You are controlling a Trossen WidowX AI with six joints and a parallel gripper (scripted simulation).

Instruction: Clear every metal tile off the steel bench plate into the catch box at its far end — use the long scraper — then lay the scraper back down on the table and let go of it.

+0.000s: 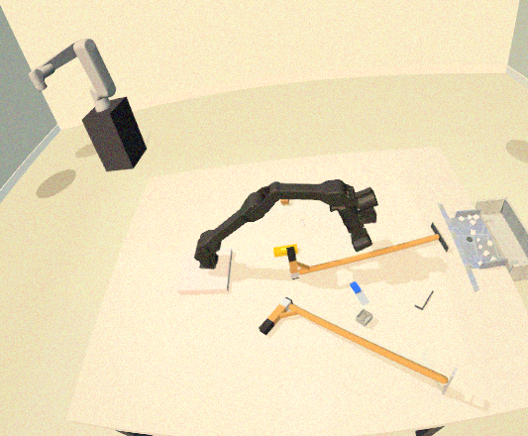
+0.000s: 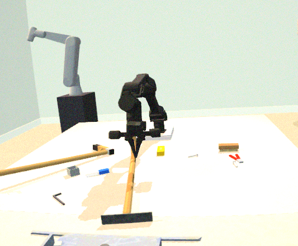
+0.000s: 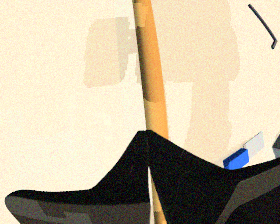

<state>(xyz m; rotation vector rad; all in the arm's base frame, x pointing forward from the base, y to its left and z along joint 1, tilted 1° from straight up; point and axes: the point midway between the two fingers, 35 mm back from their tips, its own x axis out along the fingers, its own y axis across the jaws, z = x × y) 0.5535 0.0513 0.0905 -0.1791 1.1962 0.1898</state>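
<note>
Now: gripper tip 30 mm short of the long scraper, 10 mm to the left of it and 10 mm above it. The rest, counted from my gripper tip: yellow block (290 mm behind, 60 mm below, 30 mm to the left); blue marker (170 mm to the right, 70 mm below, 20 mm behind); small grey box (270 mm to the right, 70 mm below).
</note>
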